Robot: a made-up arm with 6 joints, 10 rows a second.
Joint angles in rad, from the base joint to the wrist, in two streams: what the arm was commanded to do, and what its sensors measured. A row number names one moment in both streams.
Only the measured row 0 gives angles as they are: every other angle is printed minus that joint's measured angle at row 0.
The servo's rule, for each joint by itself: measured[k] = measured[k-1] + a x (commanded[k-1-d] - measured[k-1]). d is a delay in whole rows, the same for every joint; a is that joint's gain. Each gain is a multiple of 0.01, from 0.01 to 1. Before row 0 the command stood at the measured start. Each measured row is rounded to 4 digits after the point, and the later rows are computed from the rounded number. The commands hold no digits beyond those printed.
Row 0, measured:
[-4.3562 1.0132 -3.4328 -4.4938 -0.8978 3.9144]
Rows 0 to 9, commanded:
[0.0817 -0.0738 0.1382 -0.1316 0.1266 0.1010]
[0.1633 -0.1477 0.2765 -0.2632 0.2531 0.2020]
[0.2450 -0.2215 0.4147 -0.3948 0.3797 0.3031]
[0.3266 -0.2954 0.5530 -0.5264 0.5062 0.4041]
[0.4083 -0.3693 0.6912 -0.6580 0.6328 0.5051]
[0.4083 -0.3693 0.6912 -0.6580 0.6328 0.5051]
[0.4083 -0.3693 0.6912 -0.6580 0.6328 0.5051]
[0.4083 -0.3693 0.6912 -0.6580 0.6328 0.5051]
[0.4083 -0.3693 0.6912 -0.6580 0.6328 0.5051]
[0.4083 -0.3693 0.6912 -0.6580 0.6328 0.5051]
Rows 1 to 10, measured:
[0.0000 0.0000 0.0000 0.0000 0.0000 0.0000]
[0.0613 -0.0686 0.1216 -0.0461 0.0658 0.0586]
[0.1378 -0.1422 0.2579 -0.1221 0.1632 0.1418]
[0.2182 -0.2159 0.3959 -0.2175 0.2758 0.2354]
[0.2995 -0.2898 0.5341 -0.3256 0.3956 0.3332]
[0.3811 -0.3637 0.6723 -0.4419 0.5189 0.4329]
[0.4015 -0.3689 0.6889 -0.5175 0.5781 0.4748]
[0.4066 -0.3693 0.6909 -0.5667 0.6065 0.4924]
[0.4079 -0.3693 0.6912 -0.5987 0.6202 0.4998]
[0.4082 -0.3693 0.6912 -0.6195 0.6268 0.5029]
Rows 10 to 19, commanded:
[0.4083 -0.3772 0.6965 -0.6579 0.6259 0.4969]
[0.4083 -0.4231 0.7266 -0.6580 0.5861 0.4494]
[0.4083 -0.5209 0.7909 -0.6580 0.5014 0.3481]
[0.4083 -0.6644 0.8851 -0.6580 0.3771 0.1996]
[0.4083 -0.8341 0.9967 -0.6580 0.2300 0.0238]
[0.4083 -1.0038 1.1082 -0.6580 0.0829 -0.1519]
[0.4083 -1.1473 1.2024 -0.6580 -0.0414 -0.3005]
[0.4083 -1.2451 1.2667 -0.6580 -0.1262 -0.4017]
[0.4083 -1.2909 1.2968 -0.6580 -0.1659 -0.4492]
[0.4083 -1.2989 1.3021 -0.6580 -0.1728 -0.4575]
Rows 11 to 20, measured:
[0.4083 -0.3693 0.6912 -0.6330 0.6299 0.5042]
[0.4083 -0.3766 0.6959 -0.6417 0.6278 0.5000]
[0.4083 -0.4198 0.7229 -0.6474 0.6061 0.4707]
[0.4083 -0.5138 0.7827 -0.6511 0.5517 0.3996]
[0.4083 -0.6539 0.8728 -0.6535 0.4609 0.2836]
[0.4083 -0.8215 0.9818 -0.6551 0.3408 0.1329]
[0.4083 -0.9910 1.0930 -0.6561 0.2067 -0.0323]
[0.4083 -1.1364 1.1893 -0.6568 0.0777 -0.1879]
[0.4083 -1.2375 1.2574 -0.6572 -0.0283 -0.3119]
[0.4083 -1.2872 1.2921 -0.6575 -0.0999 -0.3915]

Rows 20 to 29, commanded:
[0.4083 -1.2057 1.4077 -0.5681 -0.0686 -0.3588]
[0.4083 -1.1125 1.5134 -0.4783 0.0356 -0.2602]
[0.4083 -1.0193 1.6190 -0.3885 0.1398 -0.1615]
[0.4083 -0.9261 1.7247 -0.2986 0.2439 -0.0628]
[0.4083 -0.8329 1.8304 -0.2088 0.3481 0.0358]
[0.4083 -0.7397 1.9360 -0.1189 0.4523 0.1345]
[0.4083 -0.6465 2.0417 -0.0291 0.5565 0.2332]
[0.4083 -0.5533 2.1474 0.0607 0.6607 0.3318]
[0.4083 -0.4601 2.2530 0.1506 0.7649 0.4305]
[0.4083 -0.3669 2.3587 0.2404 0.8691 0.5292]
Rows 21 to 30, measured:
[0.4083 -1.2981 1.3009 -0.6577 -0.1378 -0.4298]
[0.4083 -1.2122 1.3949 -0.6263 -0.1018 -0.3886]
[0.4083 -1.1195 1.4992 -0.5745 -0.0304 -0.3141]
[0.4083 -1.0263 1.6046 -0.5094 0.0581 -0.2256]
[0.4083 -0.9331 1.7103 -0.4356 0.1547 -0.1312]
[0.4083 -0.8399 1.8160 -0.3562 0.2553 -0.0343]
[0.4083 -0.7467 1.9216 -0.2731 0.3577 0.0636]
[0.4083 -0.6535 2.0273 -0.1877 0.4611 0.1620]
[0.4083 -0.5603 2.1330 -0.1008 0.5649 0.2605]
[0.4083 -0.4671 2.2386 -0.0128 0.6689 0.3591]

